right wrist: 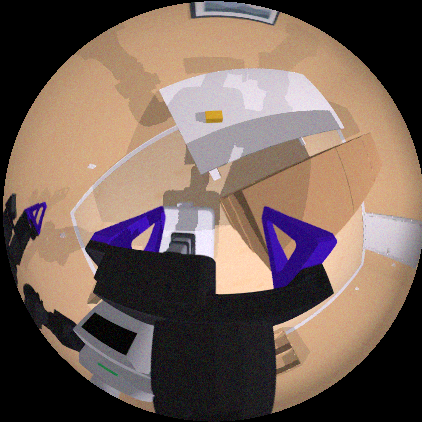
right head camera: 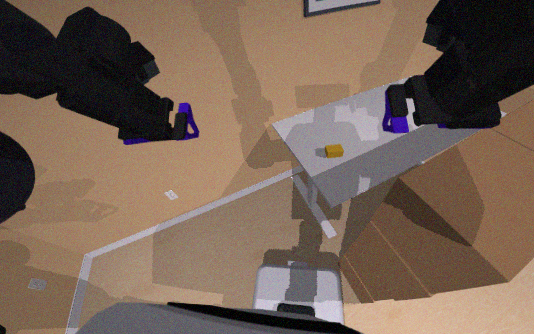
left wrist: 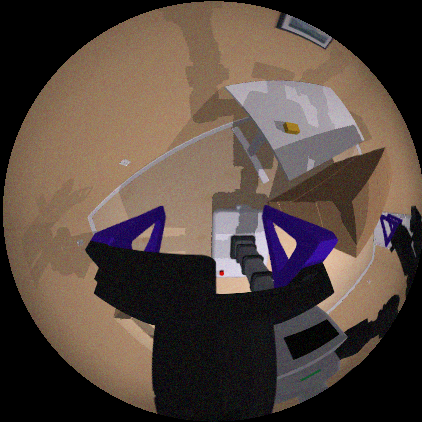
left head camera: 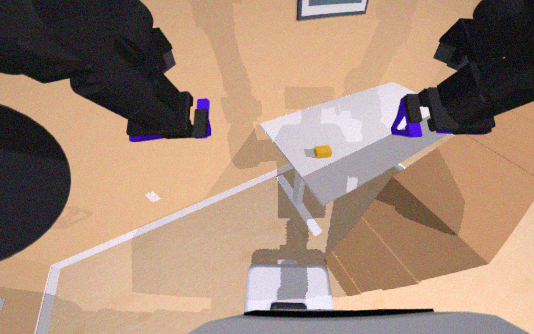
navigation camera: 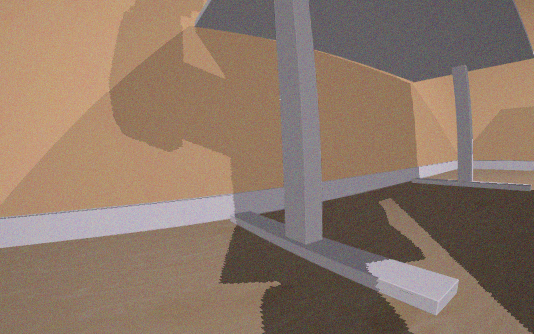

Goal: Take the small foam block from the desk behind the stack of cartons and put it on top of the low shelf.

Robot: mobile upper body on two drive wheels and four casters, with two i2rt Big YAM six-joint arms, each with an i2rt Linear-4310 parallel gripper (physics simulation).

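Frame: origin at the left arm's base, x left, y back, z up, level; millimetres.
Seen in the pictures: left gripper, fingertip midpoint: (right wrist: 41, 203) (right head camera: 178, 135) (left wrist: 213, 210) (left head camera: 187, 133); right gripper, fingertip midpoint: (right wrist: 213, 211) (right head camera: 410, 125) (left wrist: 383, 215) (left head camera: 414, 130).
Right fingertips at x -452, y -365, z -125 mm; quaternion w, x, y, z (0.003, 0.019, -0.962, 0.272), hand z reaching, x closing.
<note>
Pixels of each thing's top centre, then the offset from my right fingertips to it. "pt": a spot on its surface instead. Level surfaces: height alone.
- yellow block at its top centre: (right wrist: 213, 114) (right head camera: 334, 148) (left head camera: 323, 149) (left wrist: 292, 126) dx +8, dy -483, dz -519 mm
- white desk at its surface level: dz -564 mm
- desk leg at a spot on its surface: (navigation camera: 302, 150) pt dx +117, dy -501, dz -1054 mm
The small foam block, a yellow block (left head camera: 323, 151) (right head camera: 334, 150) (left wrist: 291, 128) (right wrist: 214, 116), lies on the white desk (left head camera: 285, 125) (right head camera: 295, 131) (left wrist: 250, 100) (right wrist: 180, 100), near its left end. Brown cartons (left head camera: 410, 240) (right head camera: 425, 260) (left wrist: 370, 200) (right wrist: 325, 175) stand at the desk's near right side. My left gripper (left head camera: 172, 131) (right head camera: 162, 134) (left wrist: 213, 210) is open and empty, left of the desk. My right gripper (left head camera: 434, 127) (right head camera: 430, 122) (right wrist: 213, 211) is open and empty, over the desk's right part in the head views. Which piece is the low shelf is unclear.
A wooden unit with compartments (right wrist: 287, 357) shows at the lower right in the right wrist view. The desk leg (navigation camera: 302, 150) and its foot (navigation camera: 415, 282) stand close in the navigation view. My white base (left head camera: 260, 287) is near the cartons. A wall picture (left head camera: 332, 9) hangs beyond the desk.
</note>
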